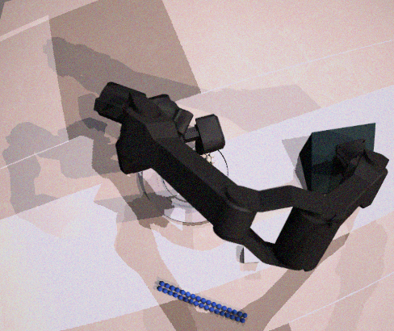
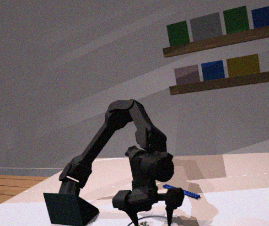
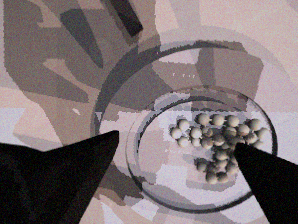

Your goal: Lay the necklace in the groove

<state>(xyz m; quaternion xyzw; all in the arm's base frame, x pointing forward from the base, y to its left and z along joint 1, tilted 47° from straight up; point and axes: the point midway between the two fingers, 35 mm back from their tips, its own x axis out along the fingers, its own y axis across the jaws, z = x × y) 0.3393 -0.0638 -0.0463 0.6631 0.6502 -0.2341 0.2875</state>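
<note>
Now: the round bead board 3 cm to the left of my gripper tip, 3 cm below it and 3 cm behind it. Also, from my gripper tip: small beige cube 21 cm to the left, 11 cm behind, 2 cm below; then grey block 14 cm to the right, 8 cm ahead, 3 cm below.
</note>
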